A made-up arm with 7 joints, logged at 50 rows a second.
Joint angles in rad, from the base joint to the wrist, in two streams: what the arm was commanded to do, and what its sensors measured. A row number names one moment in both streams.
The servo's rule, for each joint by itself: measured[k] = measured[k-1] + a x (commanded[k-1-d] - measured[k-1]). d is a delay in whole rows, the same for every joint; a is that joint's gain. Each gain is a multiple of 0.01, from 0.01 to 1. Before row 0 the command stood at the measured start. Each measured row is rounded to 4 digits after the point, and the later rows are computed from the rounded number. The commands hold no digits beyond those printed.
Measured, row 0:
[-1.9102 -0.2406 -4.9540 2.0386 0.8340 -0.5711 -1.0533]
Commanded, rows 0 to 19:
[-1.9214 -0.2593 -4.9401 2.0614 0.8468 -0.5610 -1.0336]
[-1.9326 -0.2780 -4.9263 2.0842 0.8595 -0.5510 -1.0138]
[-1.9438 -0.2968 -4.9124 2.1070 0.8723 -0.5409 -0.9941]
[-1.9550 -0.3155 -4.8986 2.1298 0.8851 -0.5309 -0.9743]
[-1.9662 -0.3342 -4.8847 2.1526 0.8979 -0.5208 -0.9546]
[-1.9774 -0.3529 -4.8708 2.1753 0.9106 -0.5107 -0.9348]
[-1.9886 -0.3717 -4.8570 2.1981 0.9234 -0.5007 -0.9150]
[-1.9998 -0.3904 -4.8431 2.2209 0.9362 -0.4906 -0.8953]
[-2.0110 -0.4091 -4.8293 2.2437 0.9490 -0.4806 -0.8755]
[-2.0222 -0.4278 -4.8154 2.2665 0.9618 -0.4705 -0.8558]
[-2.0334 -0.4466 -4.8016 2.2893 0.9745 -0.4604 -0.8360]
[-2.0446 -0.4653 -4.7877 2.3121 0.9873 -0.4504 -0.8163]
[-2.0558 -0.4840 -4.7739 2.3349 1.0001 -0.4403 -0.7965]
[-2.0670 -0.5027 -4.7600 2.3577 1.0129 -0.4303 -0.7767]
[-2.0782 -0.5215 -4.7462 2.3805 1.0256 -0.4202 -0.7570]
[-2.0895 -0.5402 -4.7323 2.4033 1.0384 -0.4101 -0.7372]
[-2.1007 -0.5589 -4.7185 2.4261 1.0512 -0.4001 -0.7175]
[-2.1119 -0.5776 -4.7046 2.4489 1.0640 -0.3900 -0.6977]
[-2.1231 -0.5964 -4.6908 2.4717 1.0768 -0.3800 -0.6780]
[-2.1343 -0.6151 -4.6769 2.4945 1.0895 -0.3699 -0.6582]
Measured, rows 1 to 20:
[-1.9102 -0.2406 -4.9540 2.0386 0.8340 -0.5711 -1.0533]
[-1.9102 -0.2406 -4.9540 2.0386 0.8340 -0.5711 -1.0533]
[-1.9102 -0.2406 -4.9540 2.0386 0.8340 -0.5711 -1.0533]
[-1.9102 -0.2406 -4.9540 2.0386 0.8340 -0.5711 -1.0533]
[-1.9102 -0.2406 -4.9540 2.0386 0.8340 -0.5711 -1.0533]
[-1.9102 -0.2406 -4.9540 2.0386 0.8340 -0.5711 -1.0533]
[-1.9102 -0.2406 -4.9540 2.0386 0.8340 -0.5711 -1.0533]
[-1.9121 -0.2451 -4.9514 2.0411 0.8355 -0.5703 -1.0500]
[-1.9156 -0.2530 -4.9466 2.0458 0.8384 -0.5688 -1.0438]
[-1.9204 -0.2635 -4.9401 2.0525 0.8425 -0.5666 -1.0354]
[-1.9263 -0.2760 -4.9322 2.0610 0.8476 -0.5637 -1.0250]
[-1.9331 -0.2900 -4.9232 2.0711 0.8536 -0.5603 -1.0130]
[-1.9406 -0.3051 -4.9132 2.0826 0.8604 -0.5563 -0.9997]
[-1.9488 -0.3211 -4.9025 2.0953 0.8680 -0.5519 -0.9853]
[-1.9575 -0.3377 -4.8912 2.1091 0.8762 -0.5470 -0.9700]
[-1.9666 -0.3548 -4.8794 2.1239 0.8849 -0.5417 -0.9539]
[-1.9761 -0.3723 -4.8672 2.1396 0.8941 -0.5360 -0.9372]
[-1.9858 -0.3901 -4.8547 2.1561 0.9037 -0.5300 -0.9200]
[-1.9958 -0.4081 -4.8420 2.1733 0.9137 -0.5236 -0.9024]
[-2.0060 -0.4263 -4.8291 2.1911 0.9241 -0.5169 -0.8844]
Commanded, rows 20 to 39:
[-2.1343 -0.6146 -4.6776 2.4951 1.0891 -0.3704 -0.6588]
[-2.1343 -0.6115 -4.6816 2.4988 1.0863 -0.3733 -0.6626]
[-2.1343 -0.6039 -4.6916 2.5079 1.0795 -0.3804 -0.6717]
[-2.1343 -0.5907 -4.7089 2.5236 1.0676 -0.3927 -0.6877]
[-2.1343 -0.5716 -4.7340 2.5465 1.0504 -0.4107 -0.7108]
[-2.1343 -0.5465 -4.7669 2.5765 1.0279 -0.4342 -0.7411]
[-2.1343 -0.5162 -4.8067 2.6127 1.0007 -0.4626 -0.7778]
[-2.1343 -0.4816 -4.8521 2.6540 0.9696 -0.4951 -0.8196]
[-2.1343 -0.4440 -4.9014 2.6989 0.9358 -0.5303 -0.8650]
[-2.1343 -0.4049 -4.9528 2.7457 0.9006 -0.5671 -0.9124]
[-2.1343 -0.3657 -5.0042 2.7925 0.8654 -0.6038 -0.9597]
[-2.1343 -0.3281 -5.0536 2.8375 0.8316 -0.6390 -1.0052]
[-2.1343 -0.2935 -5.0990 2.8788 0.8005 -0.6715 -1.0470]
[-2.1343 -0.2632 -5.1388 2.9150 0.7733 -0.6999 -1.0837]
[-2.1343 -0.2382 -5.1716 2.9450 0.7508 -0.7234 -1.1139]
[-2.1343 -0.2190 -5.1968 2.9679 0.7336 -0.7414 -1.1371]
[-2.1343 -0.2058 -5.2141 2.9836 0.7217 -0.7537 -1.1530]
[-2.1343 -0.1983 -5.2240 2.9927 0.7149 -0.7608 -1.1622]
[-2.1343 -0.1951 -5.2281 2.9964 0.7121 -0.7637 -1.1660]
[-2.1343 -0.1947 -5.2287 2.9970 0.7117 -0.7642 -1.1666]
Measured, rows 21 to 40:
[-2.0164 -0.4446 -4.8160 2.2094 0.9348 -0.5100 -0.8661]
[-2.0269 -0.4631 -4.8027 2.2282 0.9457 -0.5028 -0.8476]
[-2.0375 -0.4816 -4.7893 2.2475 0.9568 -0.4954 -0.8288]
[-2.0482 -0.5002 -4.7758 2.2671 0.9681 -0.4878 -0.8099]
[-2.0590 -0.5188 -4.7623 2.2871 0.9796 -0.4800 -0.7908]
[-2.0699 -0.5374 -4.7487 2.3074 0.9913 -0.4720 -0.7716]
[-2.0808 -0.5560 -4.7351 2.3280 1.0031 -0.4638 -0.7523]
[-2.0899 -0.5701 -4.7242 2.3464 1.0134 -0.4563 -0.7364]
[-2.0974 -0.5800 -4.7161 2.3632 1.0221 -0.4497 -0.7239]
[-2.1037 -0.5857 -4.7114 2.3791 1.0290 -0.4442 -0.7150]
[-2.1089 -0.5869 -4.7109 2.3950 1.0336 -0.4401 -0.7104]
[-2.1132 -0.5832 -4.7153 2.4117 1.0356 -0.4377 -0.7105]
[-2.1168 -0.5744 -4.7251 2.4298 1.0347 -0.4374 -0.7157]
[-2.1198 -0.5604 -4.7406 2.4499 1.0306 -0.4394 -0.7263]
[-2.1223 -0.5415 -4.7618 2.4724 1.0233 -0.4439 -0.7422]
[-2.1243 -0.5181 -4.7883 2.4973 1.0128 -0.4508 -0.7631]
[-2.1260 -0.4909 -4.8196 2.5246 0.9993 -0.4601 -0.7885]
[-2.1274 -0.4609 -4.8547 2.5541 0.9832 -0.4716 -0.8176]
[-2.1286 -0.4290 -4.8925 2.5853 0.9650 -0.4850 -0.8495]
[-2.1296 -0.3965 -4.9317 2.6176 0.9453 -0.4999 -0.8831]

